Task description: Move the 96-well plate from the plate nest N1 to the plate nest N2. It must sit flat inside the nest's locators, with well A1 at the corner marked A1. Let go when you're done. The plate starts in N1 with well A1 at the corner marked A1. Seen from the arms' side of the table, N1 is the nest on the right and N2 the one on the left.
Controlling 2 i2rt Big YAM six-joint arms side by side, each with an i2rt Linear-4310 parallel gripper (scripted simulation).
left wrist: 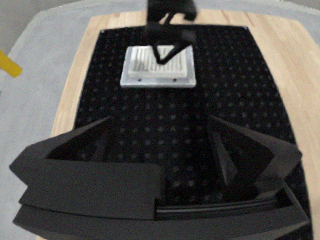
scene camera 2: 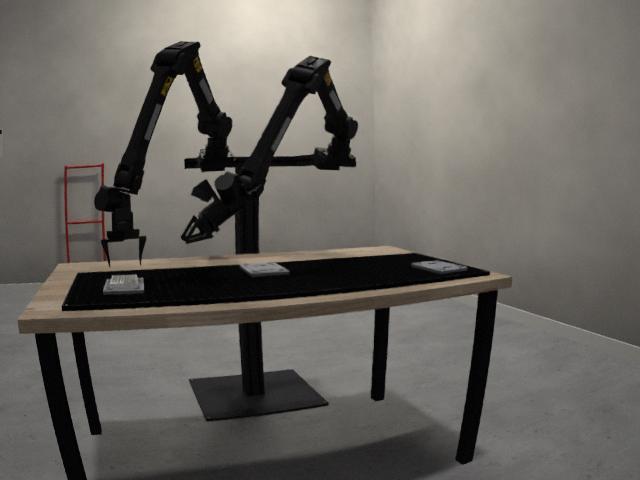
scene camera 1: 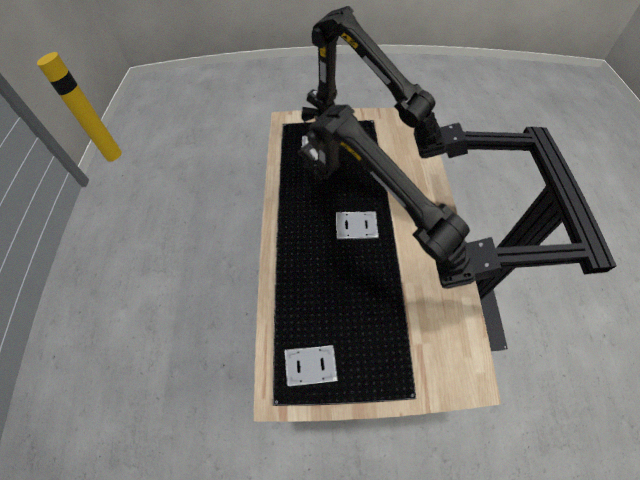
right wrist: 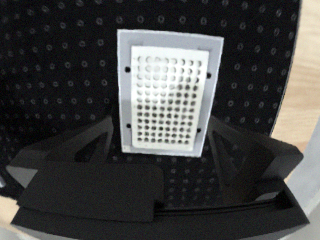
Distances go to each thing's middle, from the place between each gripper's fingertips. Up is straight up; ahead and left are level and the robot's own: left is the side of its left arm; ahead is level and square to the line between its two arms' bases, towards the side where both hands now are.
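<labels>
White 96-well plate (right wrist: pixel 157 124): my left hand (scene camera 2: pixel 183 240) 20 cm to the left of it, 11 cm above it, 2 cm short of it. The plate, from my right hand: 1 cm ahead, 1 cm to the right, 5 cm below.
</labels>
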